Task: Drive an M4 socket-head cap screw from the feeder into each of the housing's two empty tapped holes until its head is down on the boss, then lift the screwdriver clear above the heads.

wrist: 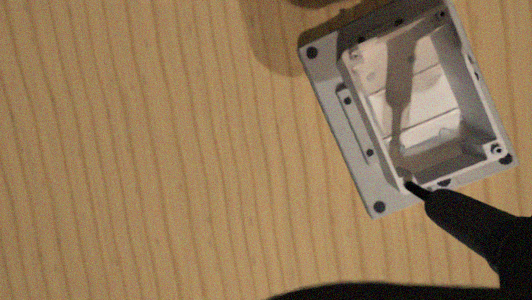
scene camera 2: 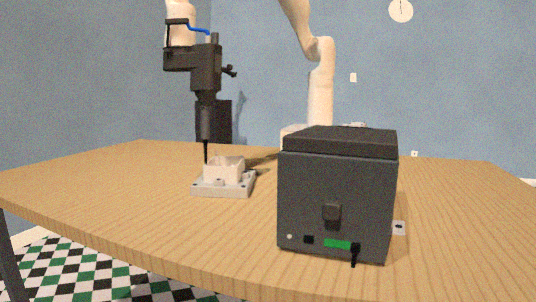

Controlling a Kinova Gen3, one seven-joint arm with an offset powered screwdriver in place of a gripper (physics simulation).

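Observation:
The screwdriver [scene camera 2: 205, 161] [wrist: 408, 184] stands upright over the pale open-topped housing [scene camera 2: 222, 174] [wrist: 452, 62]. Its thin black bit reaches down to the housing's near corner boss in the wrist view; the bit hides that hole, and whether a screw is under the tip is too small to tell. The right corner boss [wrist: 497, 149] shows a round ring with a dark centre. The upper right boss [wrist: 441, 14] has a dark spot, and the upper left boss [wrist: 355, 55] lies in shade. The tool has no fingers. The dark grey feeder [scene camera 2: 335, 192] stands at the front right of the scene view.
The housing sits in a light grey fixture plate [scene camera 2: 220, 191] [wrist: 332, 127] with dark holes, on the wooden table [scene camera 2: 150, 210] [wrist: 150, 150]. A small light plate [scene camera 2: 399, 228] lies beside the feeder. The arm's base [scene camera 2: 294, 131] is behind the feeder.

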